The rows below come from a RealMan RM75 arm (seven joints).
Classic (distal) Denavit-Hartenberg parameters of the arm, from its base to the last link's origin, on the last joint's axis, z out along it. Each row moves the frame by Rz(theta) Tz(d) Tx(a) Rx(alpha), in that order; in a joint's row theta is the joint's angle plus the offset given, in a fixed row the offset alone. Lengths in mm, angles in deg.
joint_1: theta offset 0  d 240.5  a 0  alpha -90
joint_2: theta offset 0  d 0  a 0  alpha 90
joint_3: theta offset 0  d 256  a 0  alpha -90
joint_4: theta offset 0  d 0  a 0  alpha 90
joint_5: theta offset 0  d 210  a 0  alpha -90
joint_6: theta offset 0  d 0  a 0  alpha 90
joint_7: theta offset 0  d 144  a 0  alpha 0
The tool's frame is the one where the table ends.
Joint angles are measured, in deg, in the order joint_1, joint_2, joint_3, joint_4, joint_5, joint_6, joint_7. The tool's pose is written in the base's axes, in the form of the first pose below.
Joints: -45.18, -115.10, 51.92, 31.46, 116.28, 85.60, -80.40
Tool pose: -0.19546, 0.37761, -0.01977, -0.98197, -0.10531, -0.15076, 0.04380
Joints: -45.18, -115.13, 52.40, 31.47, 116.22, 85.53, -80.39
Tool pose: -0.19534, 0.37705, -0.02088, -0.98257, -0.10385, -0.14840, 0.04177
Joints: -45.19, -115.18, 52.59, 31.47, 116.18, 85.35, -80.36
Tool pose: -0.19522, 0.37710, -0.02158, -0.98277, -0.10325, -0.14745, 0.04201
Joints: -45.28, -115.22, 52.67, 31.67, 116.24, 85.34, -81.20
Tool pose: -0.19421, 0.37757, -0.02155, -0.98238, -0.10805, -0.14686, 0.04106
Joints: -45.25, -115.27, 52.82, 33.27, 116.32, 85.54, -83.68
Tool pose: -0.19074, 0.37997, -0.01812, -0.98137, -0.11750, -0.14582, 0.04295
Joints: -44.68, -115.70, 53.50, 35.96, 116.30, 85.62, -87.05
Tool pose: -0.18694, 0.38104, -0.01557, -0.97989, -0.13042, -0.14394, 0.04565
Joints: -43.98, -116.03, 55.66, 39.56, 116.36, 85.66, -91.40
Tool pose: -0.18178, 0.38131, -0.01346, -0.98002, -0.14132, -0.13253, 0.04499
